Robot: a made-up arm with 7 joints.
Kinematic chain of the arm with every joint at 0, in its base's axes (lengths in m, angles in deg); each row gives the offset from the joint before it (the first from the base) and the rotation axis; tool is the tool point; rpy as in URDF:
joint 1: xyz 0 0 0.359 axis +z
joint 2: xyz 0 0 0 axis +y
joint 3: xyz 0 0 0.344 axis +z
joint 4: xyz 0.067 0 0 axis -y
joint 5: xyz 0.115 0 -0.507 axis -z
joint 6: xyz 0 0 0 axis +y
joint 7: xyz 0.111 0 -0.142 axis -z
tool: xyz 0 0 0 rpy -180 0 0
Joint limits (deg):
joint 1: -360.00..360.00
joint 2: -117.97..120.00
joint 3: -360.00..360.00
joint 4: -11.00..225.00
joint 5: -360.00..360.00
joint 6: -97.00..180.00
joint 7: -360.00..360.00
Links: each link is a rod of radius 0.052 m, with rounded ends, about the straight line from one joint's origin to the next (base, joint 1, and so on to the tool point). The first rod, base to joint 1, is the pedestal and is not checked.
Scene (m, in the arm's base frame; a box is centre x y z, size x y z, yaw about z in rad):
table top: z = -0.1
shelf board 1: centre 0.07 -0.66 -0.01 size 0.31 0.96 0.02 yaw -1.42
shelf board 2: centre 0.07 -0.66 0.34 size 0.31 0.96 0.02 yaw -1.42
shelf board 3: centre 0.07 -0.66 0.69 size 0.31 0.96 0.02 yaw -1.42
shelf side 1: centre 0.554 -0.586 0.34 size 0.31 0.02 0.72 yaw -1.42
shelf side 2: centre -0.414 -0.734 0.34 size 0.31 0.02 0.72 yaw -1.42
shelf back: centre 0.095 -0.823 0.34 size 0.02 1 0.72 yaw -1.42
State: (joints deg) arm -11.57 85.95 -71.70 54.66 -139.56 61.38 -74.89
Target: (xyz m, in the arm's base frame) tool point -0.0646 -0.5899 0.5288
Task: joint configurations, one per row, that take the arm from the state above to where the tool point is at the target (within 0.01 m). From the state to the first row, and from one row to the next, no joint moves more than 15 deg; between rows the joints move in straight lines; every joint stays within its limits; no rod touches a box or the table.
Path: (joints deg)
1: -2.00 79.93 -67.61 40.20 -136.89 68.45 -74.89
2: 7.56 73.91 -63.52 25.74 -134.23 75.52 -74.89
3: 17.13 67.89 -59.43 11.28 -131.56 82.60 -74.89
4: 26.70 61.88 -55.34 -3.18 -128.90 89.67 -74.89
5: 26.42 74.62 -69.09 0.03 -128.70 84.94 -74.89
6: 26.14 87.37 -82.83 3.23 -128.51 80.20 -74.89
7: 25.85 100.12 -96.57 6.44 -128.31 75.47 -74.89
8: 17.45 97.68 -97.68 16.69 -130.35 72.63 -74.89
9: 9.04 95.24 -98.80 26.93 -132.38 69.78 -74.89
10: 0.63 92.80 -99.91 37.18 -134.41 66.94 -74.89

